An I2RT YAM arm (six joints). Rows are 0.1 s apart.
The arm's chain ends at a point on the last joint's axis. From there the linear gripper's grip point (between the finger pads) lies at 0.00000 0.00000 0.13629 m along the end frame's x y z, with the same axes.
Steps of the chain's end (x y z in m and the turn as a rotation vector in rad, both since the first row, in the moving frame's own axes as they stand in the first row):
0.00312 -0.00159 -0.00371 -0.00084 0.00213 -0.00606
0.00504 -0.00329 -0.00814 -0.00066 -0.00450 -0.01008
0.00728 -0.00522 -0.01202 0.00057 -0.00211 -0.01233
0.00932 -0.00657 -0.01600 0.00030 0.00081 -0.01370
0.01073 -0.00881 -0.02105 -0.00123 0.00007 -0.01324
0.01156 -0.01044 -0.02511 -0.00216 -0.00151 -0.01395
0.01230 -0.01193 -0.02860 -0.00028 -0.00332 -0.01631
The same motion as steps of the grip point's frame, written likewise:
0.00341 -0.00148 -0.00371 -0.00084 0.00213 -0.00606
0.00443 -0.00320 -0.00814 -0.00066 -0.00450 -0.01008
0.00699 -0.00530 -0.01202 0.00057 -0.00211 -0.01233
0.00943 -0.00661 -0.01600 0.00030 0.00081 -0.01370
0.01074 -0.00864 -0.02105 -0.00123 0.00007 -0.01324
0.01136 -0.01014 -0.02511 -0.00216 -0.00151 -0.01395
0.01185 -0.01189 -0.02860 -0.00028 -0.00332 -0.01631

